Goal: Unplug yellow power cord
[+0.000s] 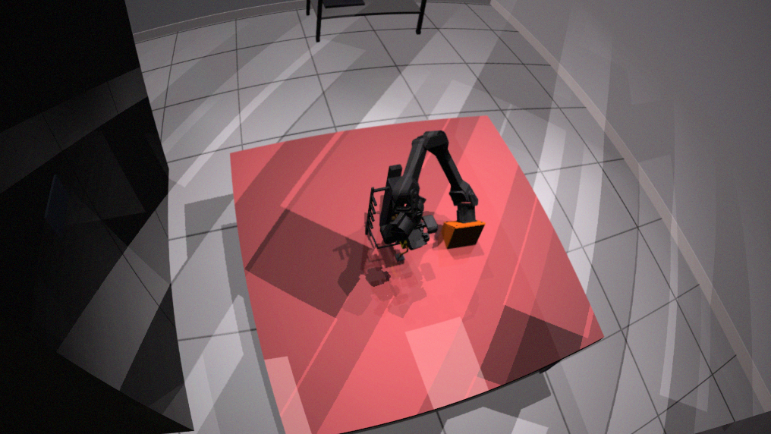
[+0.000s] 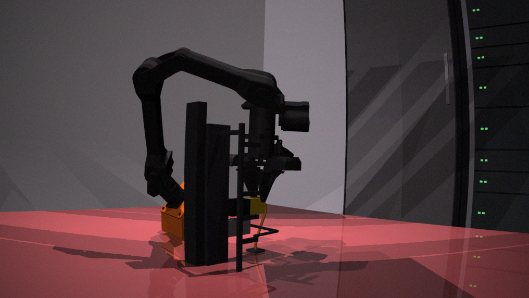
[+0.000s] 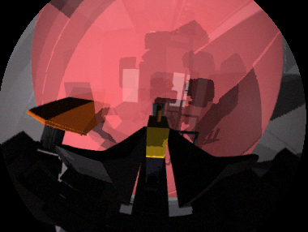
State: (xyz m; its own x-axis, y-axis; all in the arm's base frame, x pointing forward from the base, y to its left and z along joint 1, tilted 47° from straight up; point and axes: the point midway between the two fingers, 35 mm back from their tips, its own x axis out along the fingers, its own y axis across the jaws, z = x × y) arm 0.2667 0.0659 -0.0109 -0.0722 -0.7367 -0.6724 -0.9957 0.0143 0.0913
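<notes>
Now: gripper tip 10 mm short of the yellow plug and 30 mm to the left of it.
</notes>
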